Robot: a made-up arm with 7 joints.
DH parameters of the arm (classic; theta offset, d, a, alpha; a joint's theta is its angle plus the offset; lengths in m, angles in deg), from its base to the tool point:
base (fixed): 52.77 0 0.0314 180
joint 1: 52.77 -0.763 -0.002 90
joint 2: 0 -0.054 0.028 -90
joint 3: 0 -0.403 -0.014 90
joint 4: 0 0.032 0.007 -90
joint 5: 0 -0.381 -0.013 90
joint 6: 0 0.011 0.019 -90
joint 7: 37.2 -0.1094 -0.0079 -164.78
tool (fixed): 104.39 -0.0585 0 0
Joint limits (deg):
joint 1: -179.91..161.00
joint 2: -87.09..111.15
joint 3: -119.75..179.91
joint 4: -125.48..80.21
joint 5: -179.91..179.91
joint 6: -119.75..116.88
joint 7: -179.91..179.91
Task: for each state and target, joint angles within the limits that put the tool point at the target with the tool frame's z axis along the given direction. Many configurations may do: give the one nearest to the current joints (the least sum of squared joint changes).
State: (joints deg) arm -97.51 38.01 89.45 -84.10 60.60 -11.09 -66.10
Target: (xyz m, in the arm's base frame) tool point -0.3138 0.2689 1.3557 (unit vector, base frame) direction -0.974 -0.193 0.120
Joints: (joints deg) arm -94.75 28.17 67.76 -55.00 51.09 -34.82 -50.42
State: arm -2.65 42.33 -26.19 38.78 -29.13 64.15 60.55
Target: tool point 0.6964 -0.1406 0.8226 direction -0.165 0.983 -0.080
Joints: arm 20.27 77.61 -42.72 25.54 -38.61 116.88 65.54
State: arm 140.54 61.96 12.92 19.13 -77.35 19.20 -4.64
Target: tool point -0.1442 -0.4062 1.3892 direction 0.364 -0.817 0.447
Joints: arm 116.79 45.76 10.33 -20.14 -91.66 53.51 -3.58
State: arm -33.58 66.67 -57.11 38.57 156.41 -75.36 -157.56
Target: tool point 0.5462 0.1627 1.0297 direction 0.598 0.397 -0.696
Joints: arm 8.92 26.12 -36.27 74.71 175.58 -51.73 -154.15
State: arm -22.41 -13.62 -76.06 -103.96 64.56 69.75 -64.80
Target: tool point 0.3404 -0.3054 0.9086 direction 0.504 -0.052 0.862
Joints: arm -69.02 -43.29 -83.17 -122.24 35.89 77.27 -75.12
